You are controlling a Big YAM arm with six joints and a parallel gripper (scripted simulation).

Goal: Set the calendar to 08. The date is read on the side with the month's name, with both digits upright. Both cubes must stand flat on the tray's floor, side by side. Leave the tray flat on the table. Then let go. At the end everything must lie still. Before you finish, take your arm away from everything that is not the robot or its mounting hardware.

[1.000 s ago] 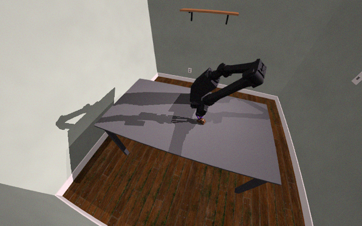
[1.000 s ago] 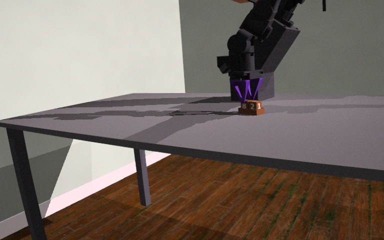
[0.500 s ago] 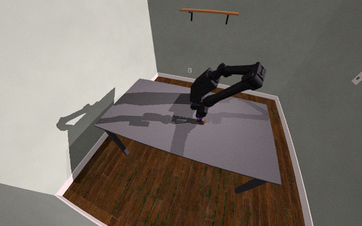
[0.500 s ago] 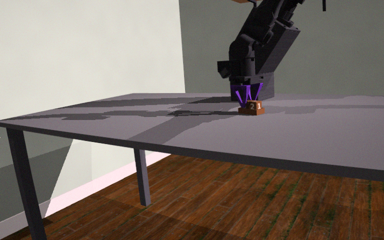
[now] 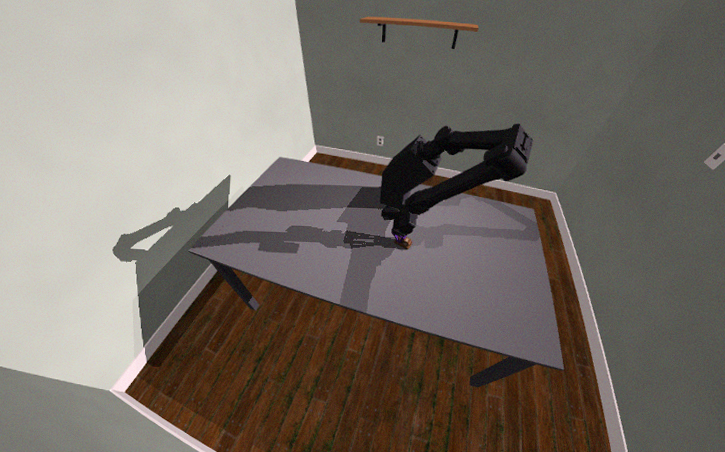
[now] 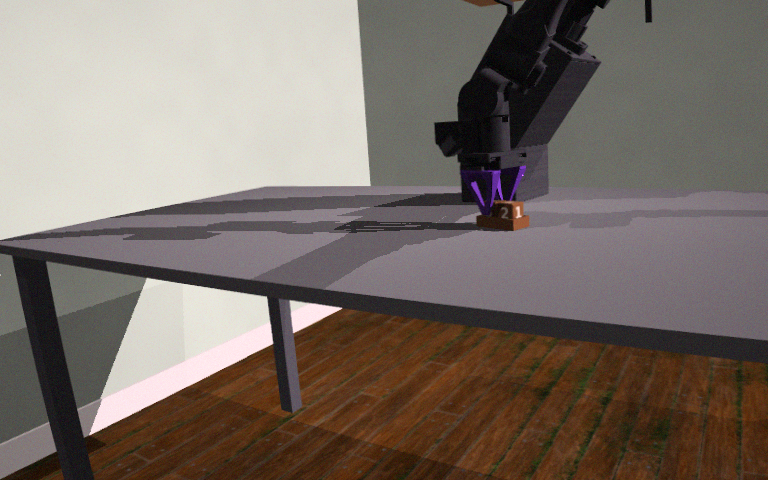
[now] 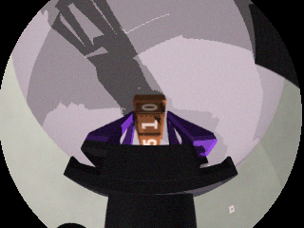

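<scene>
Now: hand right at the brown digit cube. From my hand the other things lie so: brown calendar tray 20 mm to the left, 20 mm below, 10 mm ahead.
</scene>
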